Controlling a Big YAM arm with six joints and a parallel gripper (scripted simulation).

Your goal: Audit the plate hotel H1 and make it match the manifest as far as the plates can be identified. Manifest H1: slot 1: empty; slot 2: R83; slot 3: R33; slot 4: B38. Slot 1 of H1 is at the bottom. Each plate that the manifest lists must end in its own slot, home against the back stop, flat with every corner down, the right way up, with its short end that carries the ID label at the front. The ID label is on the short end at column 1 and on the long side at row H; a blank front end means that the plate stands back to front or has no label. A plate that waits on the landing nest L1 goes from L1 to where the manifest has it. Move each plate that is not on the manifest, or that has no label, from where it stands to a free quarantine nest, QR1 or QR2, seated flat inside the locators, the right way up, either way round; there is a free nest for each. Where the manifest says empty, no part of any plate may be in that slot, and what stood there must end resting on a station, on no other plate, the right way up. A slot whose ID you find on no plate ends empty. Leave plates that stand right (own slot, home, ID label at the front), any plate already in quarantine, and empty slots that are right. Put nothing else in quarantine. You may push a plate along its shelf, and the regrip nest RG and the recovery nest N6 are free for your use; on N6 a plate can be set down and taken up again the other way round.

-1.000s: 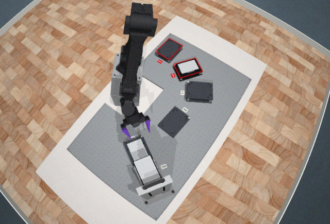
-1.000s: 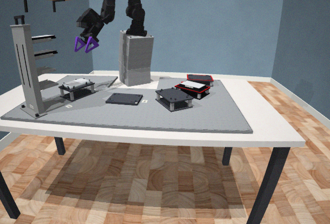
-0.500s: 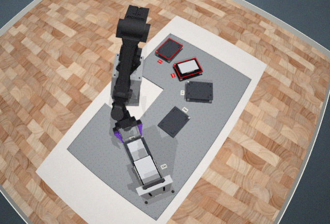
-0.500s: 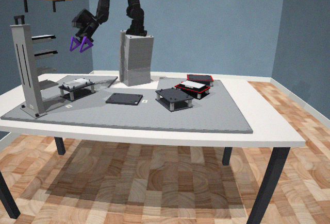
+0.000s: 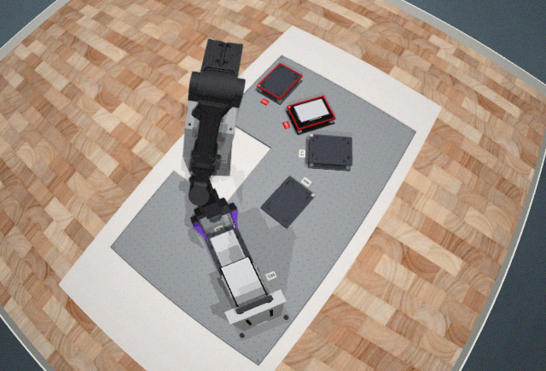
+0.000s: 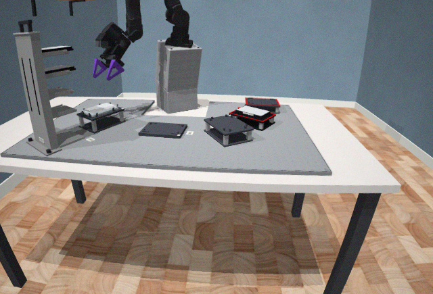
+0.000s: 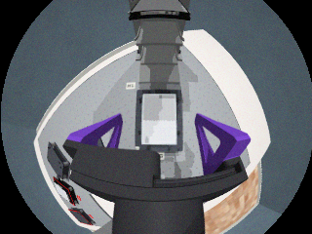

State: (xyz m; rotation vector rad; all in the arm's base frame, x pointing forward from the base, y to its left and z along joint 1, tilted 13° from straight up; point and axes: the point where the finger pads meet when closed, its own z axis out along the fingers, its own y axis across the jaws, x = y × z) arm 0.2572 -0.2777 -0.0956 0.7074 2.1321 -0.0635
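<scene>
Right now the white plate is 13 cm below my hand, 2 cm ahead of it and 1 cm to the right of it. Round my hand: plate hotel H1: 24 cm ahead, 15 cm to the right; then regrip nest RG: 14 cm below, 2 cm ahead, 1 cm to the right; then flat pad N6: 27 cm to the left, 19 cm below, 7 cm ahead.
</scene>
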